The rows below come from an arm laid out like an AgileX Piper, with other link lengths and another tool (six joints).
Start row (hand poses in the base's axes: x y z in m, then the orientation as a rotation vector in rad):
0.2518, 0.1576, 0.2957, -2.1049, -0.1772, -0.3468
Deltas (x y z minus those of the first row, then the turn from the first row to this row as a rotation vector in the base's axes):
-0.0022, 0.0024, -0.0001, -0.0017, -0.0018, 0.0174
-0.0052, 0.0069, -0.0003, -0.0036, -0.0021, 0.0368
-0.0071, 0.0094, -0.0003, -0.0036, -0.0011, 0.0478
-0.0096, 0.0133, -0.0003, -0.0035, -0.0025, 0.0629
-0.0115, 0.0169, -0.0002, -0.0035, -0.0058, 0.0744
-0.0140, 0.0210, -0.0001, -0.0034, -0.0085, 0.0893
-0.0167, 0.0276, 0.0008, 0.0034, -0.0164, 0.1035
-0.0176, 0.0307, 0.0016, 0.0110, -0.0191, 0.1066
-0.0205, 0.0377, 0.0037, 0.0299, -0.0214, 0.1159
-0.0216, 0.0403, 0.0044, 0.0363, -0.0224, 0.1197
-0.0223, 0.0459, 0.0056, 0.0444, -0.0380, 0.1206
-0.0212, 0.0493, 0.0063, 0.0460, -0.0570, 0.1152
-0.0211, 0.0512, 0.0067, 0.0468, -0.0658, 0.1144
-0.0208, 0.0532, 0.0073, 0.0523, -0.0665, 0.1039
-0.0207, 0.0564, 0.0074, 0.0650, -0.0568, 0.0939
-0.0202, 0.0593, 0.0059, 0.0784, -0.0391, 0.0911
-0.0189, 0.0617, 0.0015, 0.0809, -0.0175, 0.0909
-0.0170, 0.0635, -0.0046, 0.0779, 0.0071, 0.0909
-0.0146, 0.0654, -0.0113, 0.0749, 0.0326, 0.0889
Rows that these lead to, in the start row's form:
0.2496, 0.1600, 0.2956, -2.1036, -0.1968, -0.3383
0.2466, 0.1645, 0.2954, -2.1022, -0.2177, -0.3270
0.2447, 0.1670, 0.2954, -2.1004, -0.2286, -0.3193
0.2422, 0.1709, 0.2954, -2.0975, -0.2451, -0.3118
0.2403, 0.1745, 0.2955, -2.0949, -0.2590, -0.3084
0.2378, 0.1786, 0.2956, -2.0916, -0.2760, -0.3023
0.2351, 0.1852, 0.2965, -2.0811, -0.2939, -0.3023
0.2342, 0.1883, 0.2973, -2.0726, -0.2969, -0.3035
0.2313, 0.1953, 0.2994, -2.0520, -0.3035, -0.3009
0.2302, 0.1979, 0.3001, -2.0448, -0.3065, -0.2999
0.2295, 0.2035, 0.3013, -2.0343, -0.3147, -0.3159
0.2306, 0.2069, 0.3020, -2.0308, -0.3198, -0.3389
0.2307, 0.2088, 0.3024, -2.0287, -0.3239, -0.3486
0.2310, 0.2108, 0.3030, -2.0253, -0.3123, -0.3557
0.2311, 0.2140, 0.3031, -2.0163, -0.2935, -0.3518
0.2316, 0.2169, 0.3016, -2.0065, -0.2773, -0.3353
0.2329, 0.2193, 0.2972, -2.0074, -0.2641, -0.3131
0.2348, 0.2211, 0.2911, -2.0138, -0.2505, -0.2874
0.2372, 0.2230, 0.2844, -2.0204, -0.2343, -0.2620

